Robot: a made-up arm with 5 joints. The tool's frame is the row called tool.
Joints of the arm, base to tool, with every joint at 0 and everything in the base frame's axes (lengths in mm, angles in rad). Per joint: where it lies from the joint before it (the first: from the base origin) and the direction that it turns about. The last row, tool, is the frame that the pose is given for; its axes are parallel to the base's.
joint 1: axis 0 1 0 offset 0 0 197
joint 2: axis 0 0 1 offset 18 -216 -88
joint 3: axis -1 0 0 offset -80 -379 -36
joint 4: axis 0 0 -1 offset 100 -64 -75
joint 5: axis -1 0 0 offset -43 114 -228
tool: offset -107 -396 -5
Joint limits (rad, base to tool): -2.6..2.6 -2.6..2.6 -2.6..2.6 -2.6..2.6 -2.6..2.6
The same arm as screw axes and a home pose.
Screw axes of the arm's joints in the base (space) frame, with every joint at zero. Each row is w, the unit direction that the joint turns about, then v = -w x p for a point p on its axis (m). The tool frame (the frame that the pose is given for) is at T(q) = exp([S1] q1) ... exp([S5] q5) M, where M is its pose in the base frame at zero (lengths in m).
S1: w 0 1 0 v -0.1970 0.0000 0.0000
S2: w 0 0 1 v -0.2160 -0.0180 0.0000
S3: w -1 0 0 v 0.0000 -0.0730 -0.5950
S4: w 0 0 -1 v 0.6590 0.0380 0.0000
S5: w -1 0 0 v 0.0000 0.2300 -0.5450
M =
1 0 0 -0.1120
0 1 0 -0.9410
0 0 1 -0.2350
0 0 0 1
Joint limits (rad, base to tool): -2.6000..2.6000 -2.6000..2.6000 -2.6000..2.6000 -2.6000..2.6000 -2.6000..2.6000

